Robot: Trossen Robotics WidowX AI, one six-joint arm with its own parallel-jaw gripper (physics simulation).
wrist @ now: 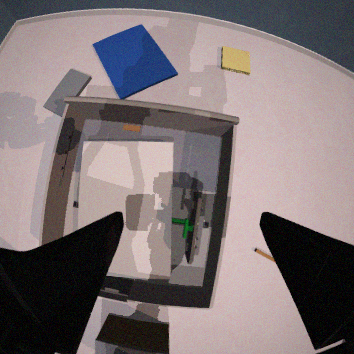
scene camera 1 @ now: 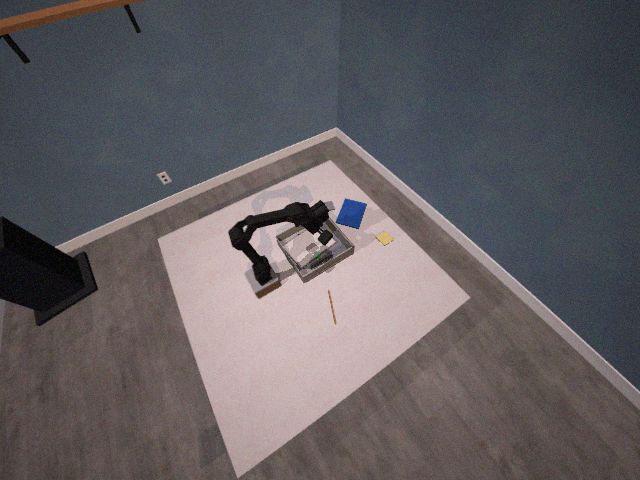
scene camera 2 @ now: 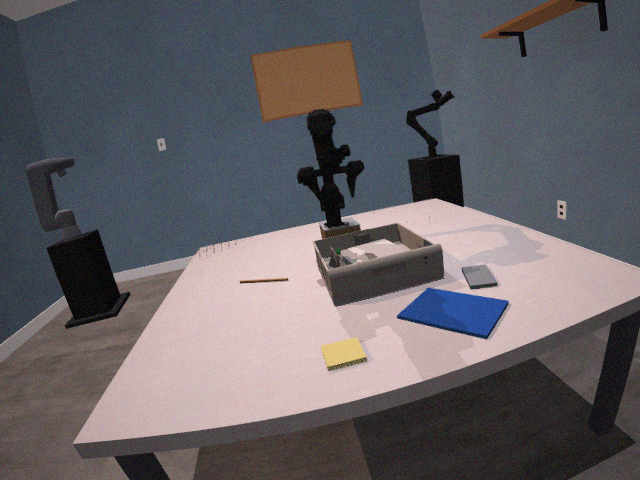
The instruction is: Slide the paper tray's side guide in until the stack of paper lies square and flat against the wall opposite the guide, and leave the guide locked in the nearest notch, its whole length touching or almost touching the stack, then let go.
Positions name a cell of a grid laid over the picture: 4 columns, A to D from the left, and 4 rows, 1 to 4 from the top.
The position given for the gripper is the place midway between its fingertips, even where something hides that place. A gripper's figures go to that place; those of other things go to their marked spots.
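Gripper (wrist: C3), 0.10 m from the lens. Blue book (wrist: B1), 0.47 m from the lens.
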